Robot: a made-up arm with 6 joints.
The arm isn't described. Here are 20 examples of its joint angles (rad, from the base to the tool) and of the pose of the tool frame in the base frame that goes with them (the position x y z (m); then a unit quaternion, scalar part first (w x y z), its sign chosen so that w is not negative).
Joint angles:
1: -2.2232 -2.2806 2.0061 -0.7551 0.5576 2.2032
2: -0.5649 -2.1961 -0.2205 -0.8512 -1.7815 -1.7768
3: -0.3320 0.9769 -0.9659 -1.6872 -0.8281 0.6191
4: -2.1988 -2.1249 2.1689 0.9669 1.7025 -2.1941
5: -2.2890 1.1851 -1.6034 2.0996 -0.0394 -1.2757
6: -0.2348 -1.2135 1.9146 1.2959 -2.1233 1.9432
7: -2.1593 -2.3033 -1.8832 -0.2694 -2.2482 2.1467
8: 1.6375 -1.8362 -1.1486 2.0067 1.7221 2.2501
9: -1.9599 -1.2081 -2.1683 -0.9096 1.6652 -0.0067
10: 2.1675 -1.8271 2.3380 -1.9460 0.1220 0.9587
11: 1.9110 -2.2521 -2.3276 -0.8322 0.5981 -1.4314
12: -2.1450 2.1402 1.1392 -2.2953 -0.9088 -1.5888
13: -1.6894 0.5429 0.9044 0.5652 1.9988 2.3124
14: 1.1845 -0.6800 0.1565 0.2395 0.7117 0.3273
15: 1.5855 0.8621 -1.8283 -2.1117 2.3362 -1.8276
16: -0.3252 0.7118 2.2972 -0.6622 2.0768 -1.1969
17: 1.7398 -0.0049 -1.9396 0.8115 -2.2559 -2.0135
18: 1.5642 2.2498 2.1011 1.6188 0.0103 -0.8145
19: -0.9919 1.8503 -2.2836 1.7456 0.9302 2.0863
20: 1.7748 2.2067 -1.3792 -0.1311 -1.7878 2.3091
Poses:
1: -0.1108 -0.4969 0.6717 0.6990 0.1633 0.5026 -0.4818
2: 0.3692 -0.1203 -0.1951 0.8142 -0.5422 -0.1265 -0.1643
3: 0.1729 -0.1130 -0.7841 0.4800 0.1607 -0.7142 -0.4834
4: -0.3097 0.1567 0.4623 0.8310 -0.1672 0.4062 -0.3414
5: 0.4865 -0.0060 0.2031 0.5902 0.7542 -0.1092 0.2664
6: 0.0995 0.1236 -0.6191 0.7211 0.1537 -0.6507 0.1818
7: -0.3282 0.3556 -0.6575 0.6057 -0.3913 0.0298 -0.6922
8: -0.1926 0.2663 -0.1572 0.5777 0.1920 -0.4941 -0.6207
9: -0.4226 0.1613 -0.1176 0.5336 -0.3447 -0.1831 0.7502
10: 0.1098 0.0399 -0.5783 0.2204 0.1995 0.7833 0.5459
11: -0.2060 0.7196 0.3279 0.1566 -0.3972 0.7043 0.5671
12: 0.5654 0.1031 0.4665 0.5492 0.4623 0.5724 0.3963
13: 0.6753 0.0736 0.1292 0.2556 0.3659 -0.8948 0.0132
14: 0.3002 -0.0619 0.2621 0.8963 -0.2353 0.3144 -0.2061
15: 0.2427 -0.9168 0.2719 0.4702 0.5326 0.3677 0.6000
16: 0.4274 0.8028 -0.3605 0.9014 0.0753 -0.1711 -0.3906
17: 0.4930 -0.5886 0.1786 0.5671 -0.5341 -0.5929 -0.2039
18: 0.3160 0.3155 -0.0561 0.3246 0.1685 -0.6716 -0.6444
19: 0.5520 0.2366 0.3785 0.5603 -0.0700 0.2176 -0.7961
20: 0.1711 0.4878 0.8014 0.3946 0.7993 -0.0432 -0.4512
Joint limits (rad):
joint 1: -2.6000..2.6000
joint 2: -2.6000..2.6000
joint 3: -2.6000..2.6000
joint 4: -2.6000..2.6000
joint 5: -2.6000..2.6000
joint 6: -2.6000..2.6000
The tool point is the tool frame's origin. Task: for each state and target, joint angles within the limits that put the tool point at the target. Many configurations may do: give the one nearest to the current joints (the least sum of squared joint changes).
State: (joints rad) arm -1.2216 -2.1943 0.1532 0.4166 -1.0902 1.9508
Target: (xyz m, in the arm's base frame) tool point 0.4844 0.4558 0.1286
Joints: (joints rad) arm -1.6247 -1.9387 0.6536 0.2719 -0.3482 1.2032
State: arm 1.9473 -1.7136 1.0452 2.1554 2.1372 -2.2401
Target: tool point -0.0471 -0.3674 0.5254
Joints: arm 1.9324 -1.0428 0.6164 1.7724 1.9884 -2.3390
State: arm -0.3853 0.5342 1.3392 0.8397 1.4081 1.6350
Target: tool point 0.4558 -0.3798 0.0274
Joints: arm 0.4006 0.6193 0.7703 1.3369 0.8901 2.1025
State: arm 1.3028 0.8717 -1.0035 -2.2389 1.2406 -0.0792
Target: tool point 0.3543 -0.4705 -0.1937
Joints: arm 0.8518 0.9502 -1.1623 -2.3755 1.1883 -0.2568
